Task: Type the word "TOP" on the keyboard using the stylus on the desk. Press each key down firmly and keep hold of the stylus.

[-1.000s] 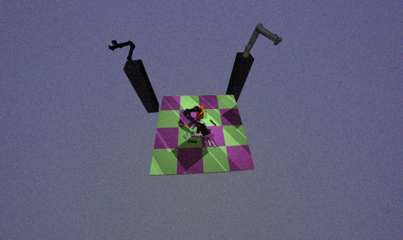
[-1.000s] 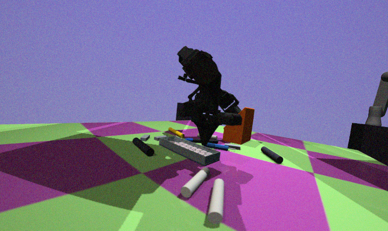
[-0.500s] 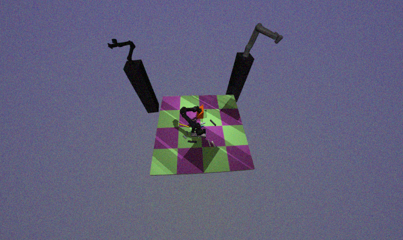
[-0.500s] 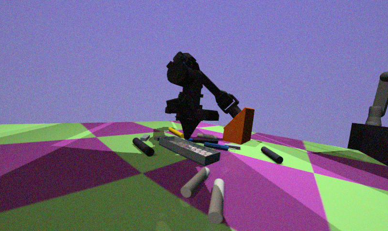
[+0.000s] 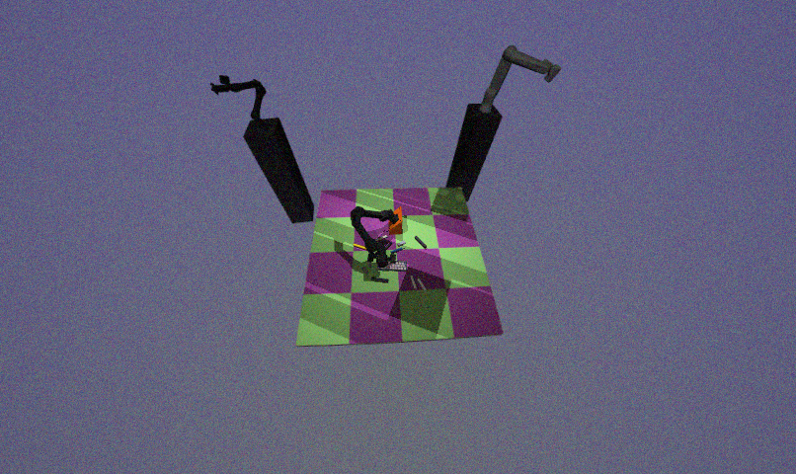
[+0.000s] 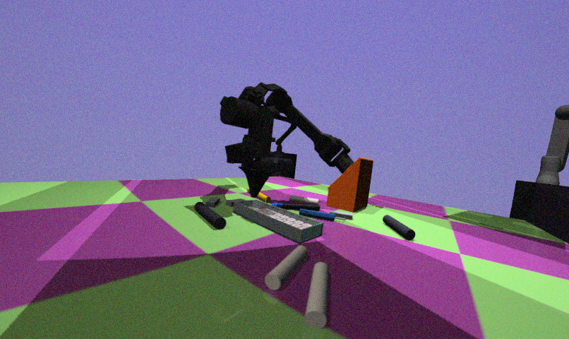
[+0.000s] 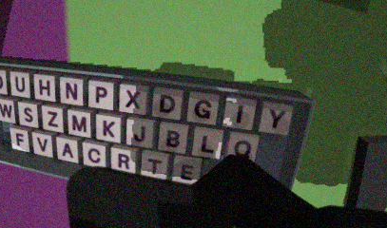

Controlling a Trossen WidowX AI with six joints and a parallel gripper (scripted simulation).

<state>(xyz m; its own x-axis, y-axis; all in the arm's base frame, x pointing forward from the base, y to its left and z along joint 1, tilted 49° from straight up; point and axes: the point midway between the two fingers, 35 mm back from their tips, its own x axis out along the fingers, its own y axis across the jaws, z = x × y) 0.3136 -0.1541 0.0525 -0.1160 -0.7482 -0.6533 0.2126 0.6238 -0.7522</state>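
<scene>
Right now my gripper tip is 150 mm to the right of the blue stylus, 120 mm past it and 40 mm above it. From my gripper tip the other things lie so: dark pen: 120 mm behind, 40 mm below, 20 mm to the left; yellow pen: 170 mm behind, 120 mm to the right, 30 mm below; grey block: 170 mm to the left, 170 mm behind, 40 mm below.
</scene>
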